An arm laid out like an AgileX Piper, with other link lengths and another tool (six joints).
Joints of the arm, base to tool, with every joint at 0 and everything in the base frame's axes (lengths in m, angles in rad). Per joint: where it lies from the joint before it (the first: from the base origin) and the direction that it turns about. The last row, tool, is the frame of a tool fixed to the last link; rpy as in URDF.
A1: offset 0.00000 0.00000 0.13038 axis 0 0 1
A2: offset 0.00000 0.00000 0.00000 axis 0 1 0
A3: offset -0.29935 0.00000 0.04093 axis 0 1 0
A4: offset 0.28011 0.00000 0.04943 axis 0.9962 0 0.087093
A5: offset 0.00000 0.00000 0.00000 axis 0 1 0
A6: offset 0.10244 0.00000 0.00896 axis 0.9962 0 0.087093
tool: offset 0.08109 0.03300 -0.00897 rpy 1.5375 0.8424 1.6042
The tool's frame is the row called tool.
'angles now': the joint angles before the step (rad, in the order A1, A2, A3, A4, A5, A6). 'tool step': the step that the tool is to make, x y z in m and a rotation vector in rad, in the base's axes. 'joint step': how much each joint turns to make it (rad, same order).
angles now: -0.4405, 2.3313, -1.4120, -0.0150, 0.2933, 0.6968
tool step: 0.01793, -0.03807, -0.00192, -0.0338, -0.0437, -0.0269
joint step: -0.0479, 0.0744, -0.1287, 0.0002, -0.0001, -0.0238
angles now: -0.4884, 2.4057, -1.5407, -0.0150, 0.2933, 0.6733
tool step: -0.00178, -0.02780, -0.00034, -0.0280, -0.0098, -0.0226
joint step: -0.0421, 0.0248, -0.0449, -0.0266, -0.0021, -0.0011
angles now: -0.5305, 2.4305, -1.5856, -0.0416, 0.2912, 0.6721
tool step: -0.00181, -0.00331, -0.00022, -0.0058, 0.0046, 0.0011
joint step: -0.0057, 0.0006, -0.0018, -0.0099, 0.0023, -0.0001
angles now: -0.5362, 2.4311, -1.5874, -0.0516, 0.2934, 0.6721
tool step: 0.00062, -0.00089, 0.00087, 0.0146, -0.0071, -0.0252
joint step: -0.0011, 0.0000, -0.0020, 0.0076, 0.0037, 0.0216
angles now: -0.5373, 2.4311, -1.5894, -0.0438, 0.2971, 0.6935
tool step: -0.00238, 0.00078, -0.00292, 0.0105, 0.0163, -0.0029
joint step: -0.0008, 0.0037, -0.0030, 0.0011, 0.0188, 0.0009
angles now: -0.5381, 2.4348, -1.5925, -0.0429, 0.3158, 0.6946
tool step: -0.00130, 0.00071, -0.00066, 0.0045, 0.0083, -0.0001
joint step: 0.0000, -0.0005, 0.0000, 0.0000, 0.0099, -0.0002
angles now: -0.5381, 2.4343, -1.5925, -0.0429, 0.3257, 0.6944
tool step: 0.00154, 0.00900, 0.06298, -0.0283, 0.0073, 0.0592
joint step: 0.0157, -0.1324, 0.0000, 0.0019, 0.1236, -0.0553
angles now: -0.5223, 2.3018, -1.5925, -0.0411, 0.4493, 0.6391
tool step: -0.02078, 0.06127, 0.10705, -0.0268, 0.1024, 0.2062
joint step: 0.0843, -0.2501, 0.0000, 0.0024, 0.3254, -0.1502
